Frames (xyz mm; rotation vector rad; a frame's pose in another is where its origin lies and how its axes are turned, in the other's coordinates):
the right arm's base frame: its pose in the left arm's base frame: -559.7 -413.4 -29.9 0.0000 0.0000 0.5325
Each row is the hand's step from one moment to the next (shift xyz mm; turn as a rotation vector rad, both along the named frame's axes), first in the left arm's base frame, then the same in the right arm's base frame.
Working: the left arm's base frame: its pose in the right arm's base frame: 692.1 72.0 29.9 0.0000 0.0000 -0.5325

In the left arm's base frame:
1: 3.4 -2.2 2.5 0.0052 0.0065 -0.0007
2: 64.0 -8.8 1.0 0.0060 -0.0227 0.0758
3: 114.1 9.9 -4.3 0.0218 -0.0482 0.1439
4: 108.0 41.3 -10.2 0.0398 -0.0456 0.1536
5: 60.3 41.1 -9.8 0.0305 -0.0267 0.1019
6: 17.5 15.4 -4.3 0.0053 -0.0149 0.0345
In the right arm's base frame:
1: 1.8 -3.6 2.5 0.0078 0.0030 -0.0007
2: 50.7 -40.1 1.0 -0.0064 -0.0226 0.0758
3: 103.3 -49.4 -4.3 -0.0057 -0.0526 0.1439
4: 114.0 -19.2 -10.2 0.0111 -0.0595 0.1536
5: 72.8 4.8 -9.8 0.0127 -0.0385 0.1019
6: 22.9 4.4 -4.3 -0.0030 -0.0155 0.0345

